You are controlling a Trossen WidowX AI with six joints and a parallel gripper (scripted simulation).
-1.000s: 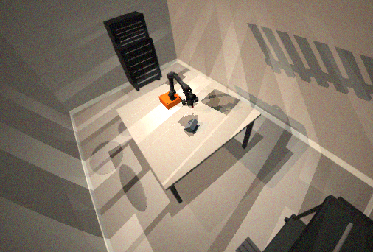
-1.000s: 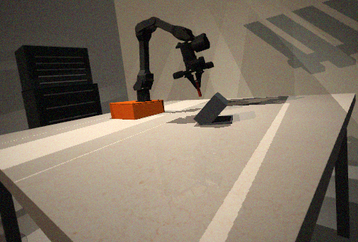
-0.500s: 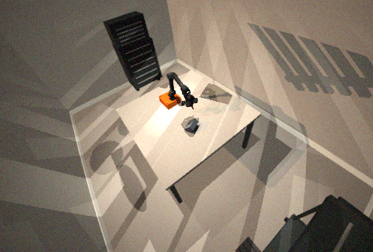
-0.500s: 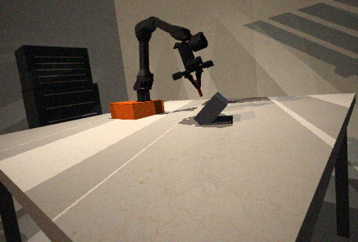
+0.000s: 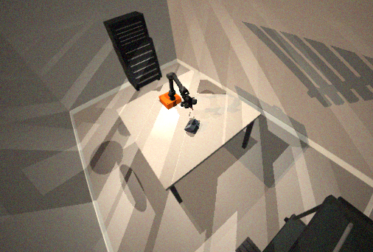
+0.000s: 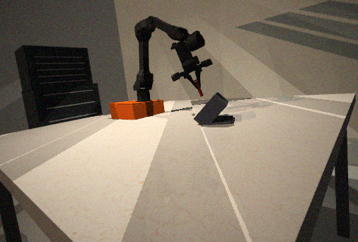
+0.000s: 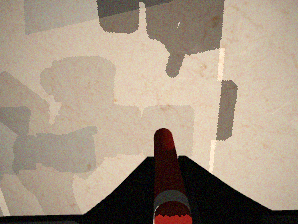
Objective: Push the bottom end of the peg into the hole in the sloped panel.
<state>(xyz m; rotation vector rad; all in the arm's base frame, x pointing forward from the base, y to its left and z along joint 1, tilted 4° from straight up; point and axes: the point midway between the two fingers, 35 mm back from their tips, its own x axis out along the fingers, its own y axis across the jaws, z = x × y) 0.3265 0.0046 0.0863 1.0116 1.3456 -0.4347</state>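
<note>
My gripper tip is 13 cm short of the dark sloped panel, 14 cm to the left of it and 8 cm above it. Also, from my gripper tip: red round peg 2 cm above.
</note>
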